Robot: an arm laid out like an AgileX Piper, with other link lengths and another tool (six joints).
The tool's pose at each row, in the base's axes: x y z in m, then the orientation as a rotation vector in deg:
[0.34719, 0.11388, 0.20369, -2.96, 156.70, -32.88]
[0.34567, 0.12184, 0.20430, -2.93, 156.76, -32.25]
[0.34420, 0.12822, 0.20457, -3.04, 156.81, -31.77]
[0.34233, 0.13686, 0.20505, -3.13, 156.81, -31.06]
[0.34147, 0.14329, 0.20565, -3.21, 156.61, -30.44]
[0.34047, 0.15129, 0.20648, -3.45, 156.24, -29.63]
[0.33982, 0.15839, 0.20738, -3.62, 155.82, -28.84]
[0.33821, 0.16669, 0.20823, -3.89, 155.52, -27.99]
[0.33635, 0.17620, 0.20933, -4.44, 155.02, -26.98]
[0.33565, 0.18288, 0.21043, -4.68, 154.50, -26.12]
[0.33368, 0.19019, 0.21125, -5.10, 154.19, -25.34]
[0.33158, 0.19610, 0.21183, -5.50, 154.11, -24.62]
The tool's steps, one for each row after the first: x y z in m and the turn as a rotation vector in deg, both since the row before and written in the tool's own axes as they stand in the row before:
[0.00040, 0.00701, -0.00409, -0.43, -0.06, 0.11]
[0.00063, 0.00572, -0.00314, -0.35, -0.05, -0.01]
[0.00070, 0.00773, -0.00426, -0.49, -0.14, 0.05]
[-0.00006, 0.00570, -0.00315, -0.40, -0.31, 0.07]
[-0.00018, 0.00709, -0.00391, -0.53, -0.53, 0.02]
[-0.00047, 0.00628, -0.00347, -0.50, -0.56, 0.07]
[0.00028, 0.00742, -0.00413, -0.57, -0.46, -0.01]
[0.00026, 0.00851, -0.00476, -0.70, -0.71, -0.15]
[-0.00056, 0.00591, -0.00332, -0.55, -0.67, 0.04]
[0.00060, 0.00662, -0.00371, -0.55, -0.47, -0.12]
[0.00095, 0.00541, -0.00309, -0.54, -0.23, -0.15]

